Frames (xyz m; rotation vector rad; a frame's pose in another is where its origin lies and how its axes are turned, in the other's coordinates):
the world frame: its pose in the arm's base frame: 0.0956 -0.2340 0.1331 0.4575 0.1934 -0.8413
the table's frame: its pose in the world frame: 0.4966 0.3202 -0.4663 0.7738 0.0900 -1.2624
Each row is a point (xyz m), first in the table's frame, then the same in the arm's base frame.
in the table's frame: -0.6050 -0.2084 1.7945
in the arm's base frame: -0.4182 -0.5103 1.1767
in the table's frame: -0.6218 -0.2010 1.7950
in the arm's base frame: -0.4072 -0.5080 1.1913
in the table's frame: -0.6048 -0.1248 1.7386
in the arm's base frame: -0.3279 -0.5489 1.1551
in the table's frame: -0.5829 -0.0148 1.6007
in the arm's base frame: -0.1748 -0.5818 1.0710
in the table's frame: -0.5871 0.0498 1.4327
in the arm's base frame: -0.0204 -0.5545 0.9824
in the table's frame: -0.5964 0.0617 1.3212
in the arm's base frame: 0.0648 -0.5098 0.9242
